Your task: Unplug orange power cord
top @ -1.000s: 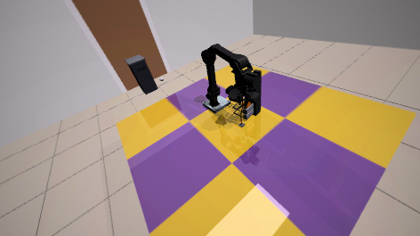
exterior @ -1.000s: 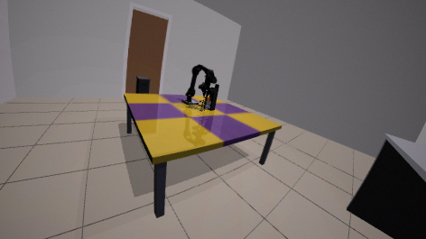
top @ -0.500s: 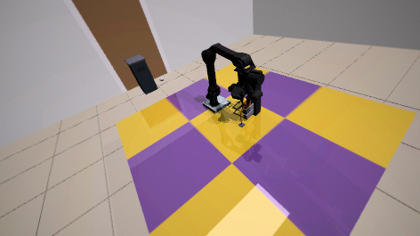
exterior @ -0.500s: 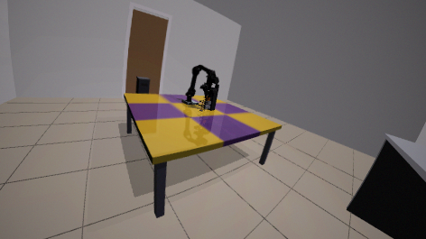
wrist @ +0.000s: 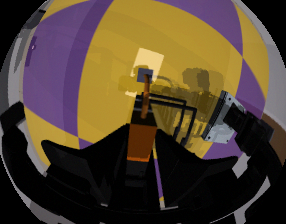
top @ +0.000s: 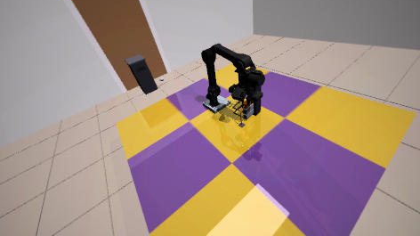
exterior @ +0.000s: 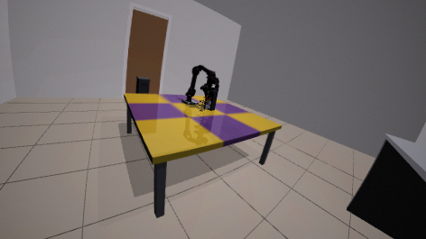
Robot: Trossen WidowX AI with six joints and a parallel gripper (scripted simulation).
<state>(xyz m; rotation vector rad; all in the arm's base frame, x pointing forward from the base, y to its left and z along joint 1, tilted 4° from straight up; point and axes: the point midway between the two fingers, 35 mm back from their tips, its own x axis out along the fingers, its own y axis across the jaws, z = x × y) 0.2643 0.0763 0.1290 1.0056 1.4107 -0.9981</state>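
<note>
Now: gripper tip 3 cm to the right of the orange plug and 1 cm past it.
</note>
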